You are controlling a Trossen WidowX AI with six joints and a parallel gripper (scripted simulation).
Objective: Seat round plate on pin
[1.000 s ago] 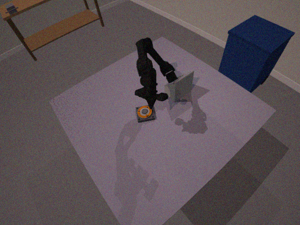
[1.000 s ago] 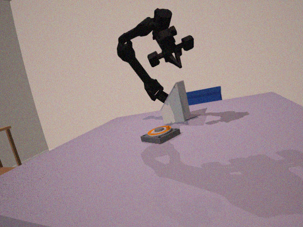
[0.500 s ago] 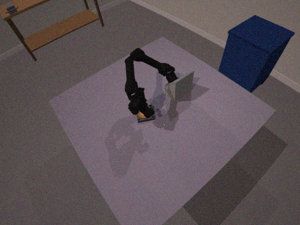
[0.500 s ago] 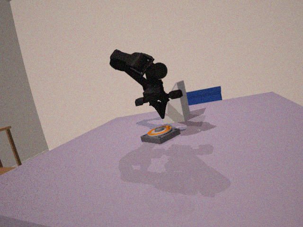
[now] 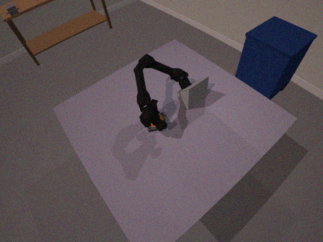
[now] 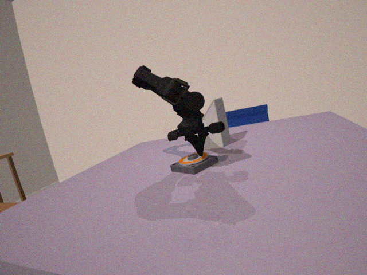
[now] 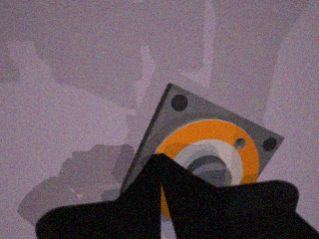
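Right now the square base is 40 mm to the right of my gripper tip, 30 mm behind it and 20 mm below it.
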